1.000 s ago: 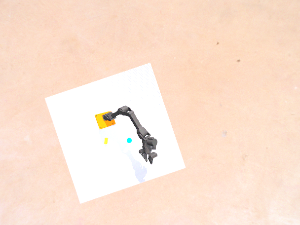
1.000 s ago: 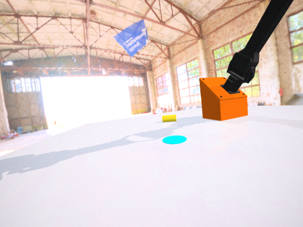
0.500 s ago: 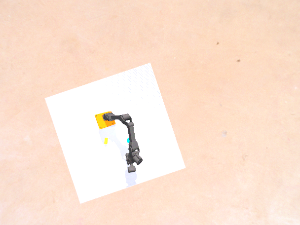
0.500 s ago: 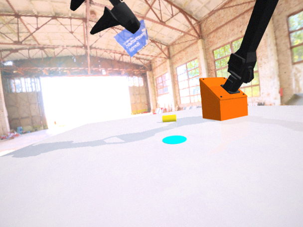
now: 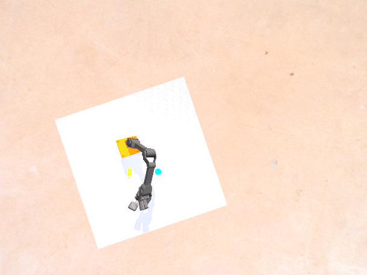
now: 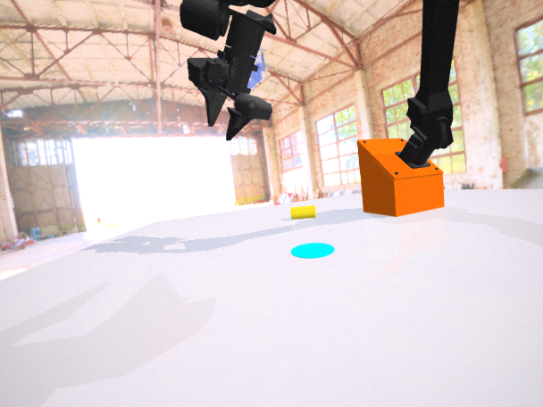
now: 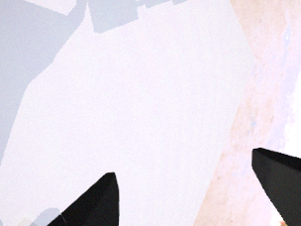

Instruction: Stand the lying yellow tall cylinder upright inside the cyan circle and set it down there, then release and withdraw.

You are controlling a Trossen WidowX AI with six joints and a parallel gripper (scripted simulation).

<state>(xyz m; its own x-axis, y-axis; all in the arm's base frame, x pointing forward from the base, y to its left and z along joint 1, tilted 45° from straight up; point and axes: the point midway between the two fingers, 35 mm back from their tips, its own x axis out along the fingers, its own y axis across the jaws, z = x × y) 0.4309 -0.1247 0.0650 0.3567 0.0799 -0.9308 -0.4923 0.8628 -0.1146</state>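
Now: the yellow cylinder 20 cm behind my gripper tip, 7 cm to the right of it and 21 cm below it. Round my gripper tip: cyan circle (11 cm behind, 18 cm to the left, 22 cm below).
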